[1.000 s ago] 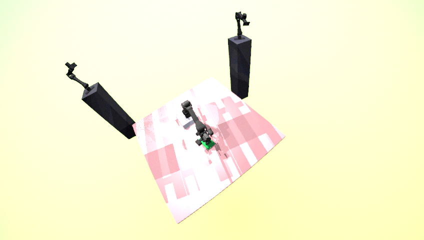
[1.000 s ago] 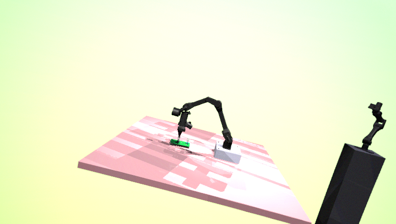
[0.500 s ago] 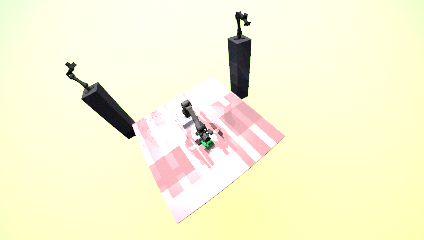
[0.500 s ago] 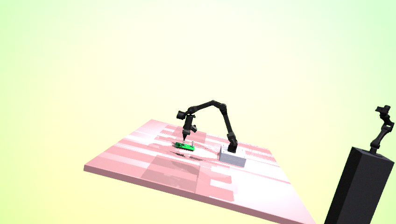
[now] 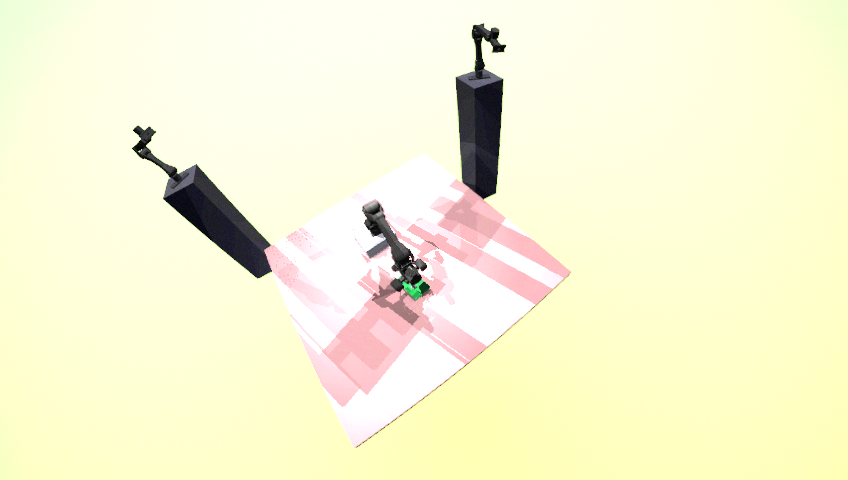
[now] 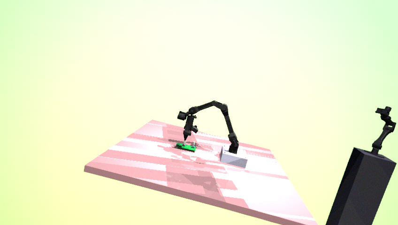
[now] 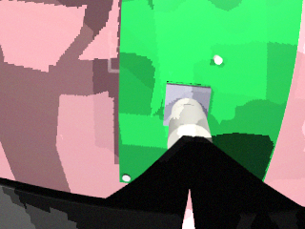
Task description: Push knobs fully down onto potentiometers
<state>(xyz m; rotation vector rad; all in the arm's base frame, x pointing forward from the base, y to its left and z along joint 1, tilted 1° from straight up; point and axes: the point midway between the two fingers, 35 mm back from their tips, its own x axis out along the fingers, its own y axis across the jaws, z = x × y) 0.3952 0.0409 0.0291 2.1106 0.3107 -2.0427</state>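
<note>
Now: gripper tip 20 mm above the knob.
</note>
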